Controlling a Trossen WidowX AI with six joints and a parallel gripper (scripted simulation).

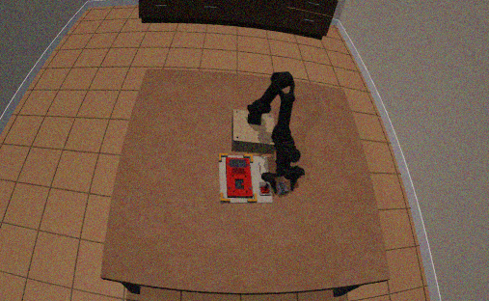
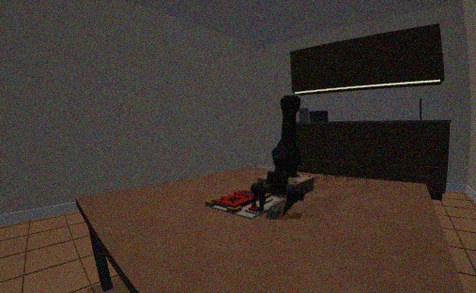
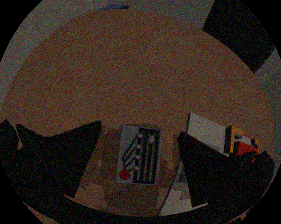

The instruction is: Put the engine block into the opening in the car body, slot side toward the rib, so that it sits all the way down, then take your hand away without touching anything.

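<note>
Now: gripper tip 2 cm past the grey engine block and 1 cm to the left of it.
</note>
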